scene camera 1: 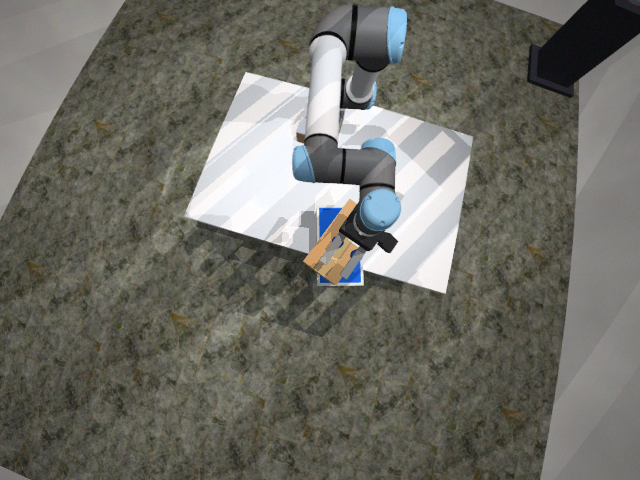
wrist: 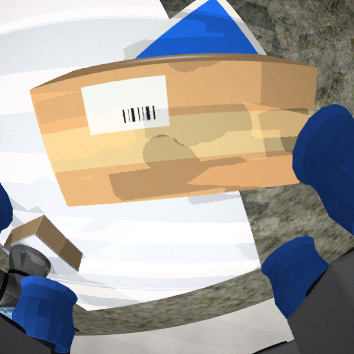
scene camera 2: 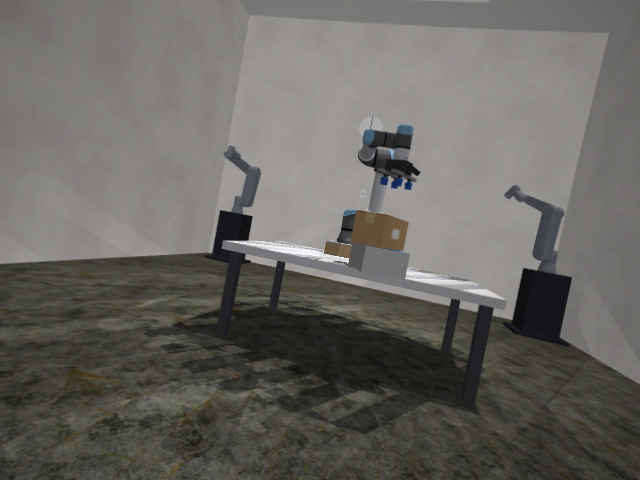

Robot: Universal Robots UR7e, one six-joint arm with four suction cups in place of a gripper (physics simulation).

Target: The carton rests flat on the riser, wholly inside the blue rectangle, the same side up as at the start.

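Observation:
The brown carton sits flat on the grey riser, with its barcode label and tape strip facing up in the wrist view. It is turned askew to the blue rectangle. In scene camera 1 its left corner shows past the riser's left rim; whether its base crosses the rectangle's line is hidden. Blue also shows beside its lower right side. My gripper is open, with its suction cups apart from the carton and a clear gap above it.
A smaller brown box stands on the white table near the arm's base. The riser stands at the table's front edge. Two grey arms on dark pedestals stand beyond the table.

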